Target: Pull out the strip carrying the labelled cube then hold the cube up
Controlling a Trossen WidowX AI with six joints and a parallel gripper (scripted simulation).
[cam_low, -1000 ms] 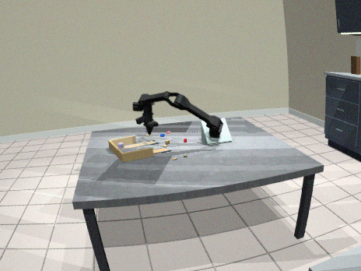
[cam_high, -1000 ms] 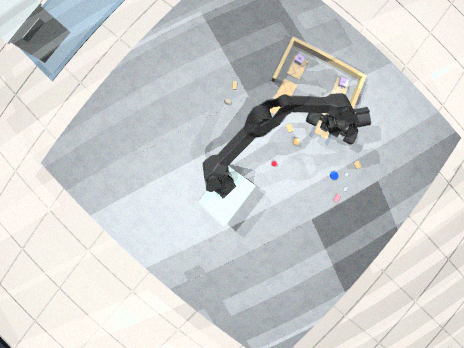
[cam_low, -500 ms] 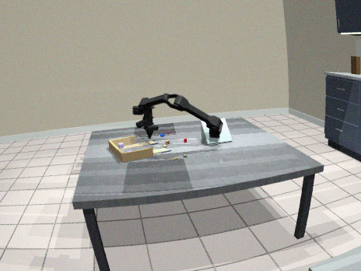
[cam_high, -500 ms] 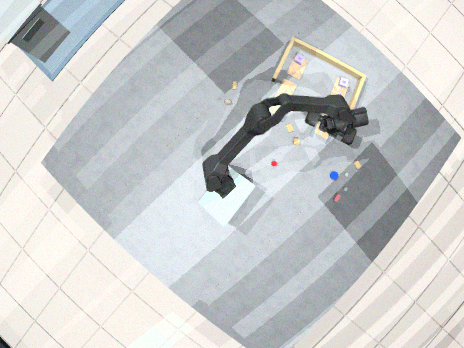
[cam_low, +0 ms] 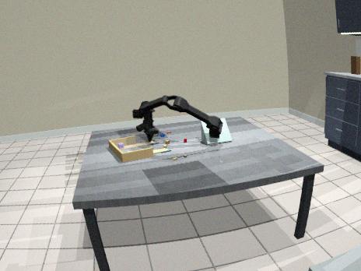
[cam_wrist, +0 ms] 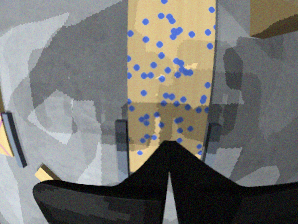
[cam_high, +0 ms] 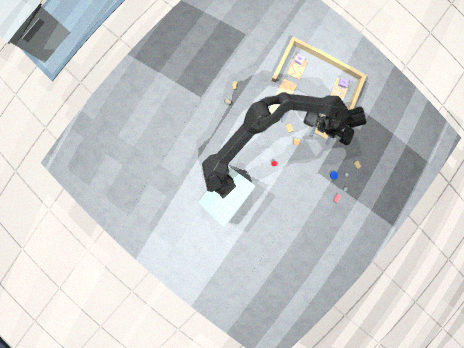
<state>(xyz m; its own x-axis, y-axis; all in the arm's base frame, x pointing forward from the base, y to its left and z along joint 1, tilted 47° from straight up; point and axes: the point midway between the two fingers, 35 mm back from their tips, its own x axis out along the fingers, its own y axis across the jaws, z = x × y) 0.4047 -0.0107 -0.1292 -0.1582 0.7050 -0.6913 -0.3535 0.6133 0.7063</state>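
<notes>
Now: the blue disc 90 mm behind my gripper tip and 150 mm to the right of it. Also, from my gripper tip: red dot (230 mm behind, 40 mm to the left).
</notes>
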